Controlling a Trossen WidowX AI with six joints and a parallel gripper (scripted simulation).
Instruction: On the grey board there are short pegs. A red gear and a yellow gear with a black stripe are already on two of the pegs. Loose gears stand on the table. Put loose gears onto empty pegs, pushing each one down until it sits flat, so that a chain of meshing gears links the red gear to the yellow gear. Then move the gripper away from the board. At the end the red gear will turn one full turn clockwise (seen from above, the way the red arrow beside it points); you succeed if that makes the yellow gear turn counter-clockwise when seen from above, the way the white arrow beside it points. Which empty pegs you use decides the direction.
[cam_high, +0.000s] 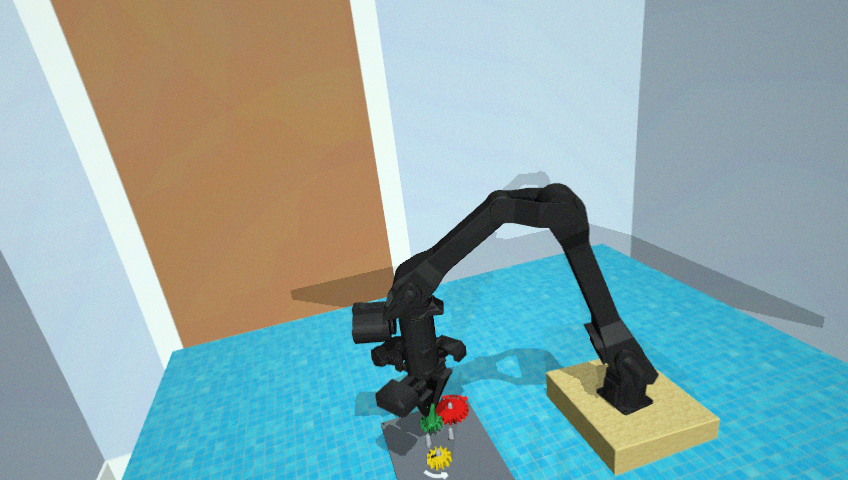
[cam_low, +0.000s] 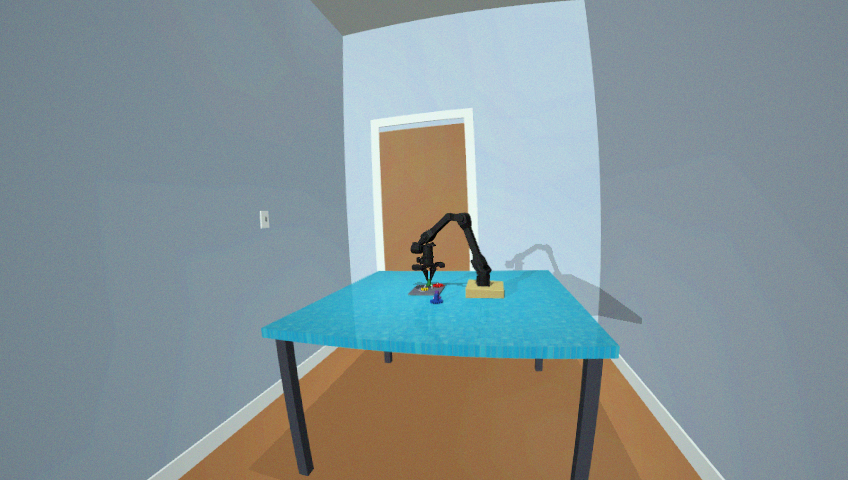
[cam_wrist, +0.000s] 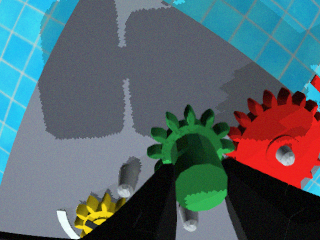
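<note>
Now: the green gear 10 mm below my gripper tip. Round my gripper tip: grey board 10 mm ahead, 50 mm to the left, 40 mm below; red gear 50 mm behind, 20 mm to the right, 30 mm below; yellow gear 20 mm ahead, 70 mm to the left, 30 mm below.
</note>
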